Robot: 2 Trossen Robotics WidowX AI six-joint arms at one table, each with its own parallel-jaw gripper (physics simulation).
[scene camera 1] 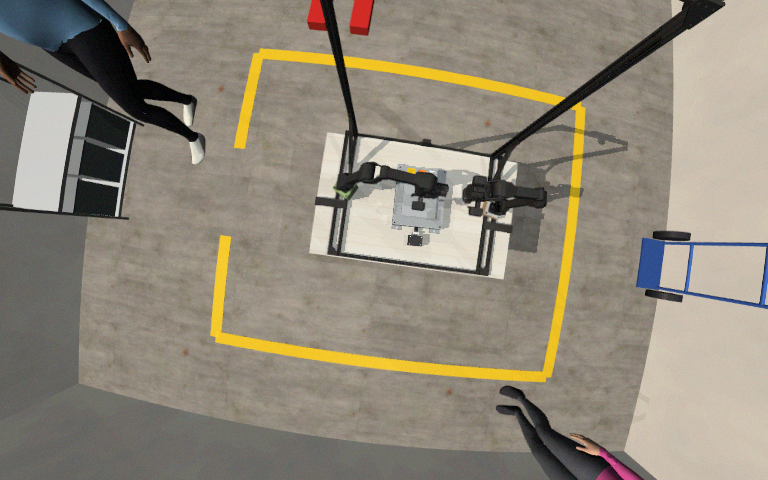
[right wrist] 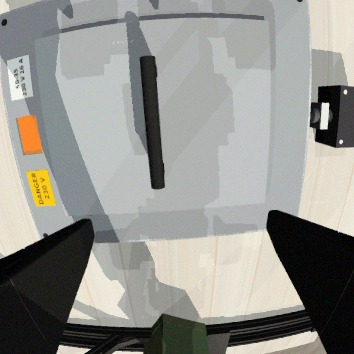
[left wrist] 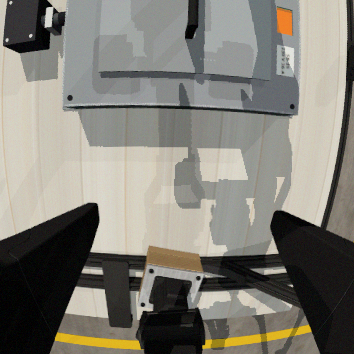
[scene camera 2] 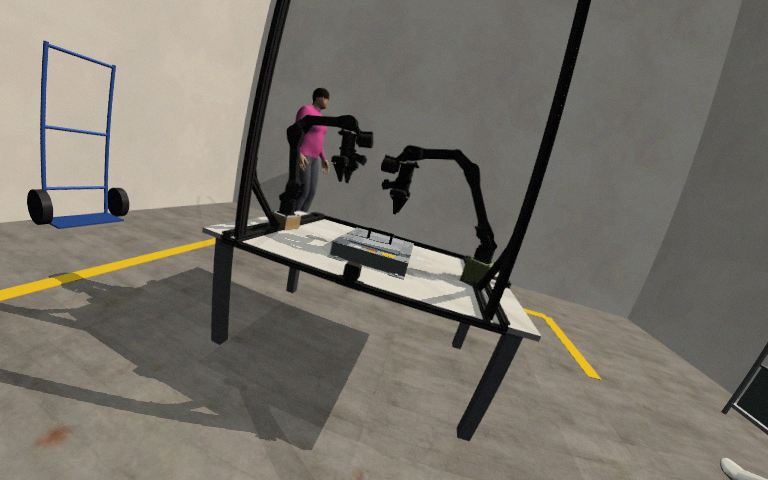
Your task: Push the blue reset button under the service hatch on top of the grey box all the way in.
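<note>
The grey box (scene camera 1: 399,217) (scene camera 2: 362,253) (left wrist: 82,92) (right wrist: 290,160) stands on the table. The service hatch (left wrist: 145,55) (right wrist: 240,150) on its top lies closed, with a black bar handle (scene camera 2: 379,233) (left wrist: 192,22) (right wrist: 153,125). The blue reset button does not show in any view; the hatch covers the area under it. My right gripper (scene camera 2: 395,211) (right wrist: 180,224) is open and empty, high above the box. My left gripper (scene camera 2: 343,180) (left wrist: 187,216) is open and empty, high above the table beside the box, over its left side in scene camera 2.
A black block (scene camera 1: 415,240) (left wrist: 26,25) (right wrist: 336,117) with a short connector stands beside the box. An orange patch (left wrist: 284,21) (right wrist: 29,134) and a yellow danger label (right wrist: 41,188) are along the box's opposite edge. Black rails (scene camera 1: 404,266) frame the table (scene camera 1: 322,226), with tall posts (scene camera 2: 557,113).
</note>
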